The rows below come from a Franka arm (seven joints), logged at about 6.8 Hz.
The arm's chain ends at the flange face. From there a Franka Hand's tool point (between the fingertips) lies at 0.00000 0.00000 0.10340 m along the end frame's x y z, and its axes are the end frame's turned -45 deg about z.
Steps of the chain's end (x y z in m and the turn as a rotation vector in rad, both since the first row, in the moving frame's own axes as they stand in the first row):
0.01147 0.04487 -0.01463 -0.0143 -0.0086 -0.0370
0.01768 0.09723 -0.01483 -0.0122 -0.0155 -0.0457
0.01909 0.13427 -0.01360 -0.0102 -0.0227 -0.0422
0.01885 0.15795 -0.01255 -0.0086 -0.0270 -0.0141
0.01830 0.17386 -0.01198 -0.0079 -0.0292 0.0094
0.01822 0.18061 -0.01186 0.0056 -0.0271 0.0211
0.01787 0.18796 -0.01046 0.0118 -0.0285 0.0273
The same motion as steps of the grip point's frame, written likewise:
-0.02528 0.04029 -0.01464 -0.0040 -0.0162 -0.0370
-0.05828 0.08106 -0.01485 0.0023 -0.0196 -0.0457
-0.08387 0.10758 -0.01363 0.0088 -0.0233 -0.0422
-0.10097 0.12369 -0.01259 0.0130 -0.0252 -0.0141
-0.11270 0.13431 -0.01203 0.0151 -0.0262 0.0094
-0.11637 0.13819 -0.01190 0.0231 -0.0152 0.0211
-0.12145 0.14258 -0.01051 0.0285 -0.0118 0.0273

